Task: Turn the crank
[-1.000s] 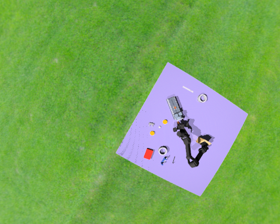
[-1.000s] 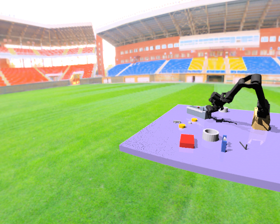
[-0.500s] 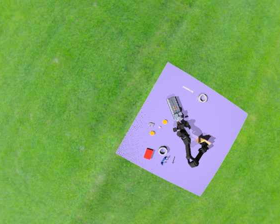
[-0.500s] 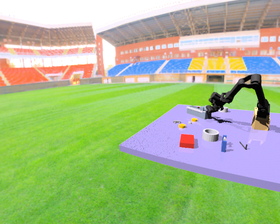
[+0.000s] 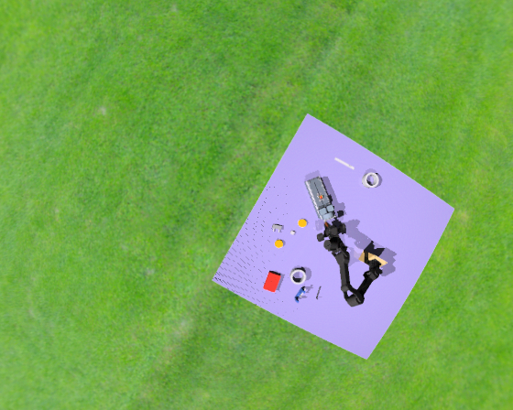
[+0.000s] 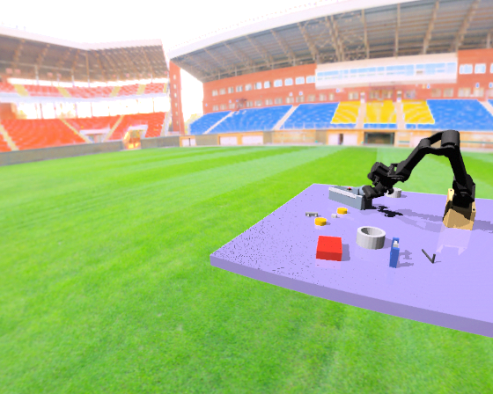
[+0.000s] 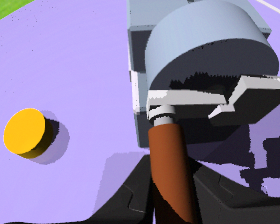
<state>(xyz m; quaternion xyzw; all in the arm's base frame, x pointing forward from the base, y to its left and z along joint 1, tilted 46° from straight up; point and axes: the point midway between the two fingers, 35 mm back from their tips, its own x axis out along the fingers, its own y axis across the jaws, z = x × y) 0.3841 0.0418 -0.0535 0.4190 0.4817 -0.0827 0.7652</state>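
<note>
My gripper tip is now 10 mm past the brown crank handle, 10 mm to the right of it and 30 mm below it. From my gripper tip the other things lie so: red pointer (120 mm ahead, 110 mm to the right, 20 mm above); white bar (100 mm ahead, 410 mm to the right, 70 mm below); small grey bracket (230 mm ahead, 210 mm to the left, 60 mm below).
</note>
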